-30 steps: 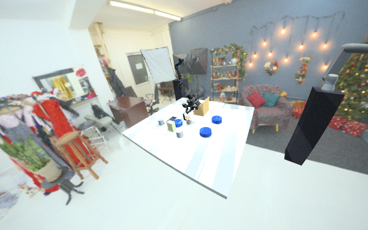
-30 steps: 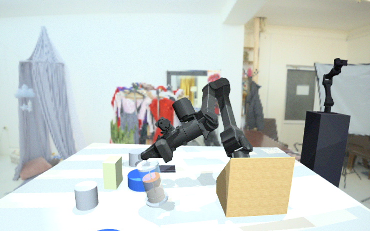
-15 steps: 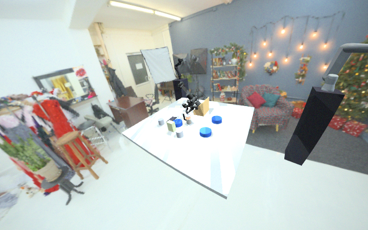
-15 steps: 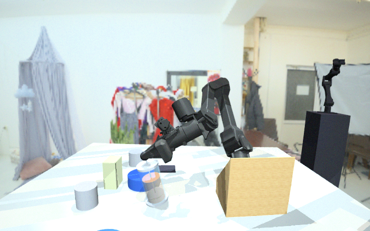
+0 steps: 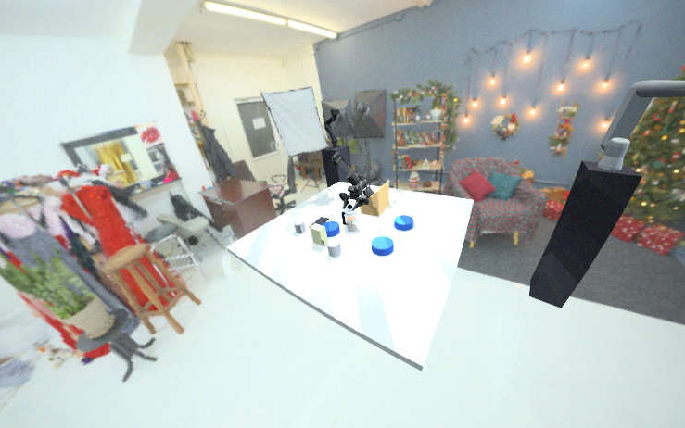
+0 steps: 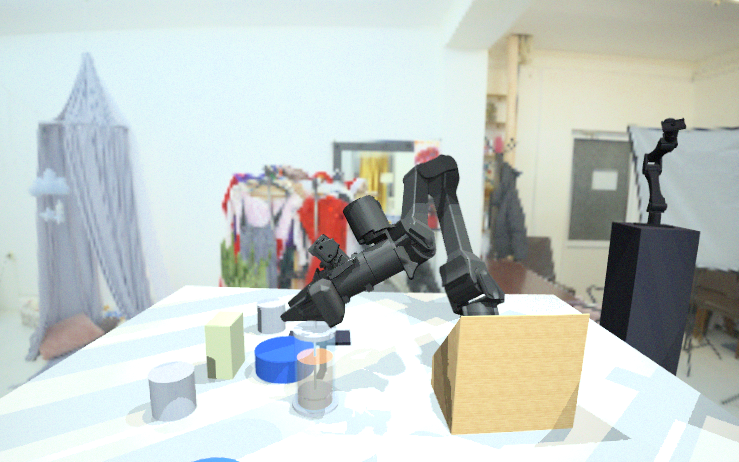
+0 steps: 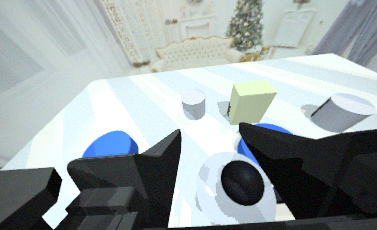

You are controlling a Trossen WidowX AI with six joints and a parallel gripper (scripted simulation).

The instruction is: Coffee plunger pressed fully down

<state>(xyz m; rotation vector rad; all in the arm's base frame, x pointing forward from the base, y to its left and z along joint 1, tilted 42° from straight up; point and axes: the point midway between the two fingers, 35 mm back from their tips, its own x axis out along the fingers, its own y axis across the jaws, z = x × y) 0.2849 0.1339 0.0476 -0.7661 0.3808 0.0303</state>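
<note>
Right now the coffee press is 4 cm behind my gripper tip, 4 cm to the right of it and 9 cm below it. Round my gripper tip: dark flat tile 2 cm ahead, 29 cm to the right, 17 cm below.
</note>
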